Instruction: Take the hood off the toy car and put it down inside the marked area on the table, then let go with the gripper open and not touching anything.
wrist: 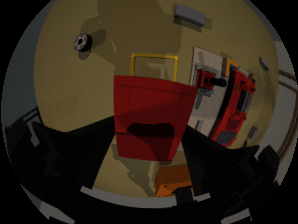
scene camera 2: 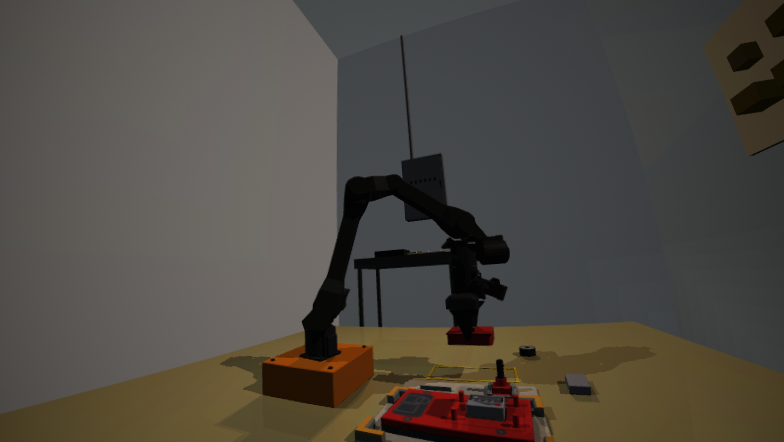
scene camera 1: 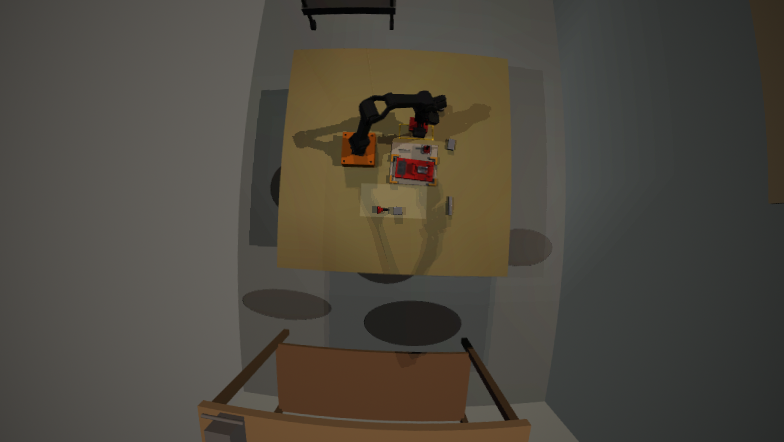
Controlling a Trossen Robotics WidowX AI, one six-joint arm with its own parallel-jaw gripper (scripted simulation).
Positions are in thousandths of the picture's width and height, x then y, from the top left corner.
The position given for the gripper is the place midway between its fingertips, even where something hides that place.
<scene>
The gripper (scene camera 2: 601, 761) carries a hood (scene camera 2: 617, 759).
The hood is seen too in the wrist view (wrist: 508, 516). The gripper shows as well in the wrist view (wrist: 505, 551).
</scene>
